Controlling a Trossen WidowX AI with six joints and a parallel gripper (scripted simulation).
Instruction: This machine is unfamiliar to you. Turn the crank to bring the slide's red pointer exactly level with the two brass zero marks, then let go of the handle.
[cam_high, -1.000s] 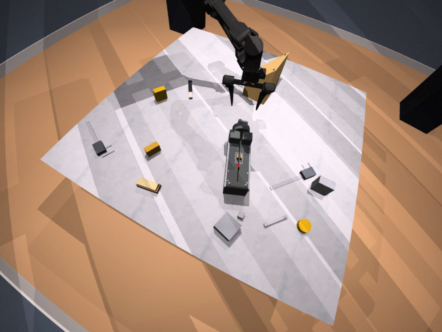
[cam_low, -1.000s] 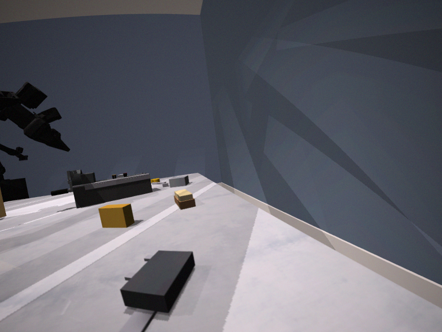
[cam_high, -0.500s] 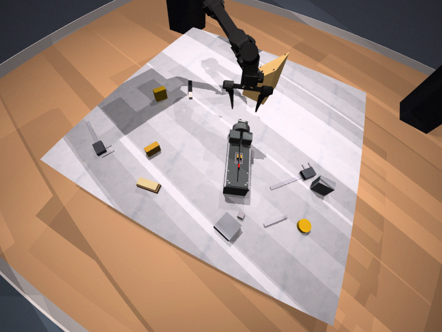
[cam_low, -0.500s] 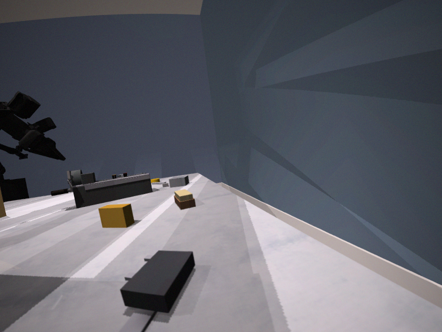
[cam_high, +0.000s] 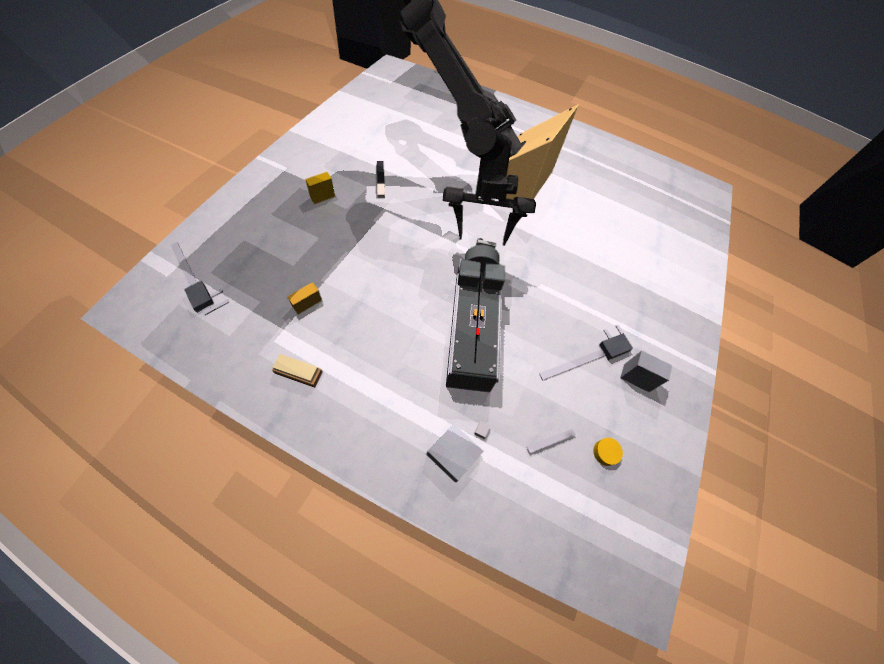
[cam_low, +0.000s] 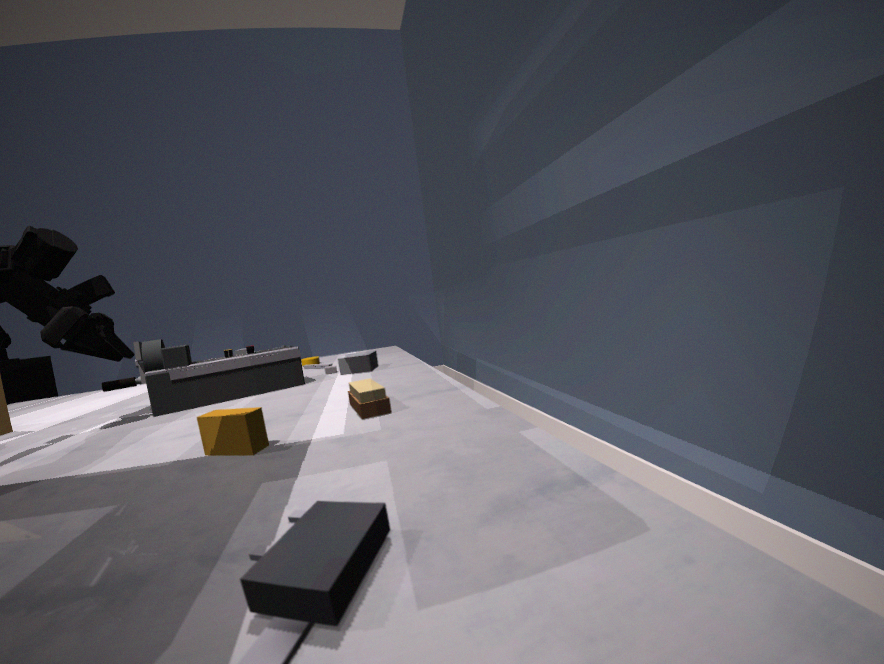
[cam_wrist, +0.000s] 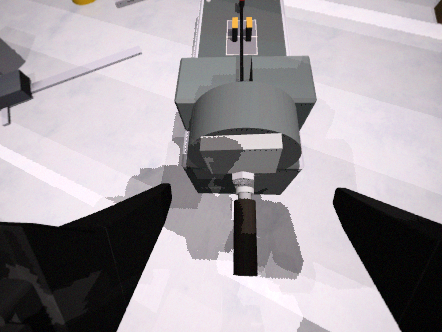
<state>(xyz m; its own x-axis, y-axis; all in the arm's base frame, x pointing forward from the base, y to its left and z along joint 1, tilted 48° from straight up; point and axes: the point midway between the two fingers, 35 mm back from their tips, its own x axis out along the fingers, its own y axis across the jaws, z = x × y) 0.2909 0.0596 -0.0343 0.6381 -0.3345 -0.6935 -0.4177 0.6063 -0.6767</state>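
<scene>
My gripper tip is now 40 mm above the dark brown crank handle, 20 mm past it and 10 mm to the left of it. Round my gripper tip: tan block (410 mm ahead, 170 mm to the right, 90 mm below); then yellow cube (440 mm to the right, 70 mm below, 10 mm ahead); then red pointer (180 mm ahead, 90 mm to the left, 20 mm below).
</scene>
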